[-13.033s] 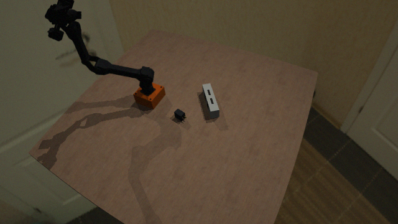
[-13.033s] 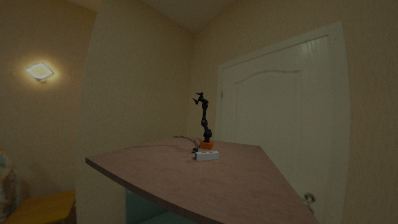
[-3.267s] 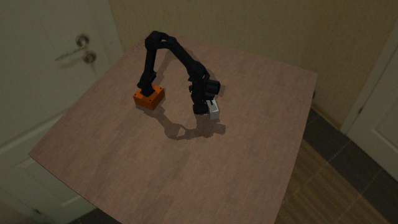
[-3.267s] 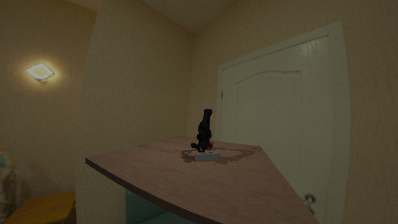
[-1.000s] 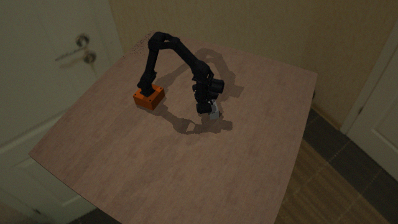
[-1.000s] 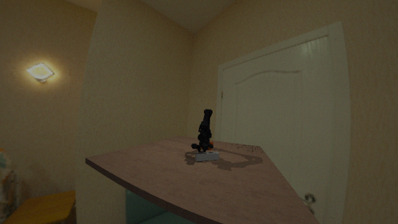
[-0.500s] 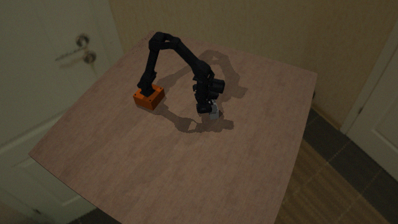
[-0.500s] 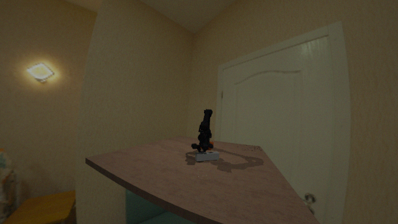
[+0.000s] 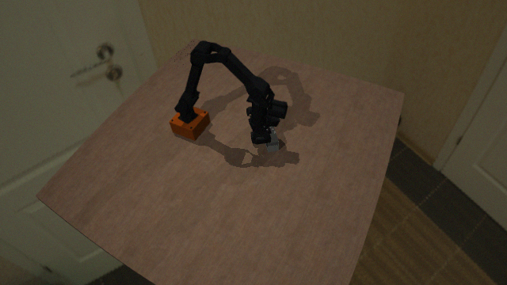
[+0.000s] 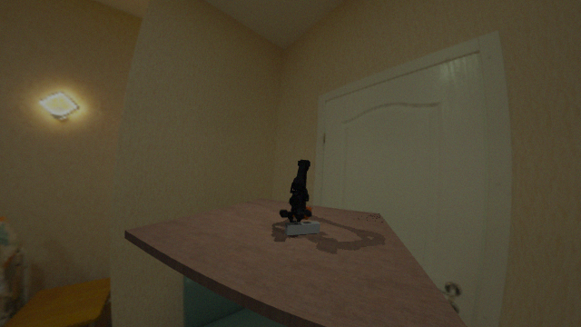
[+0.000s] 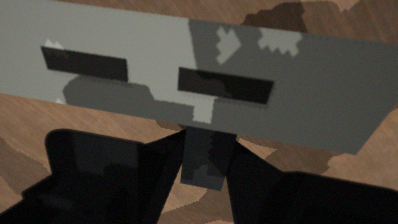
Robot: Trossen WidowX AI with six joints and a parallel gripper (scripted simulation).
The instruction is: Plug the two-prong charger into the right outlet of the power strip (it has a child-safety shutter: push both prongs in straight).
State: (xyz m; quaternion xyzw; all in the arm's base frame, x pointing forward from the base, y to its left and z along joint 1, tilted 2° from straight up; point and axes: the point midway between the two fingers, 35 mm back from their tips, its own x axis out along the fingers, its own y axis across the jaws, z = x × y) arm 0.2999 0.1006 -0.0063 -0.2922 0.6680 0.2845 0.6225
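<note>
My gripper tip is 1 cm short of the black two-prong charger, 1 cm to the right of it and 1 cm below it.
</note>
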